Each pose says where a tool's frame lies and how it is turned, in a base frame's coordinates. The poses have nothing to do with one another.
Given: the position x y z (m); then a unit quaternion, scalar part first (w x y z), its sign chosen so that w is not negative.
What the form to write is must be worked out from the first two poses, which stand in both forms.
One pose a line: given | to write
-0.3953, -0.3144, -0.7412, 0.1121, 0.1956, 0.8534, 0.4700 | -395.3, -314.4, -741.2, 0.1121, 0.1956, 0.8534, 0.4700
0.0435, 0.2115, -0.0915, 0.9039, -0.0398, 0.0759, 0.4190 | 43.5, 211.5, -91.5, 0.9039, -0.0398, 0.0759, 0.4190
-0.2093, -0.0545, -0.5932, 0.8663, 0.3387, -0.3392, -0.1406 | -209.3, -54.5, -593.2, 0.8663, 0.3387, -0.3392, -0.1406
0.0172, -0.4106, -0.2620, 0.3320, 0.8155, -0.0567, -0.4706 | 17.2, -410.6, -262.0, 0.3320, 0.8155, -0.0567, -0.4706
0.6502, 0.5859, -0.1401, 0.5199, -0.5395, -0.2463, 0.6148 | 650.2, 585.9, -140.1, 0.5199, -0.5395, -0.2463, 0.6148
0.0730, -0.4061, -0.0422, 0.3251, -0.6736, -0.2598, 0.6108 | 73.0, -406.1, -42.2, 0.3251, -0.6736, -0.2598, 0.6108
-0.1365, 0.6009, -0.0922, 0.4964, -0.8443, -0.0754, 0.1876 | -136.5, 600.9, -92.2, 0.4964, -0.8443, -0.0754, 0.1876
